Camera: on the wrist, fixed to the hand. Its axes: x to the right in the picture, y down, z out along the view.
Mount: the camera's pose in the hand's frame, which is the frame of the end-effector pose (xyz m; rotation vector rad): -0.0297 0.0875 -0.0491 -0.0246 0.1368 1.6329
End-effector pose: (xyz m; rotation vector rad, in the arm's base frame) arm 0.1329 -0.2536 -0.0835 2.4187 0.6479 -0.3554
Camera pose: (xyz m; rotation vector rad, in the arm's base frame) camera 0.1586 -0.2954 0.0089 2.1390 -1.2680 0.4951
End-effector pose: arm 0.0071 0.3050 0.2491 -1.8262 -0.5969 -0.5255
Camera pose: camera 0.0357 0.2294 0.1826 -1.6665 1.0086 0.4638
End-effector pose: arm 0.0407 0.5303 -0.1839 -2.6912 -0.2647 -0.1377
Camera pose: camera 0.0271 0.4267 -0.1794 -2.0688 1.8532 0.1770
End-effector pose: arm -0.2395 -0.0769 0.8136 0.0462 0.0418 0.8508
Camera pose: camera -0.3274 -0.0404 0.7702 -0.0134 0.1276 2.4867
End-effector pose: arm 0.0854 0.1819 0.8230 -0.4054 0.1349 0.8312
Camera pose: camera 0.0027 0.1944 0.7602 -0.3174 0.6248 2.4078
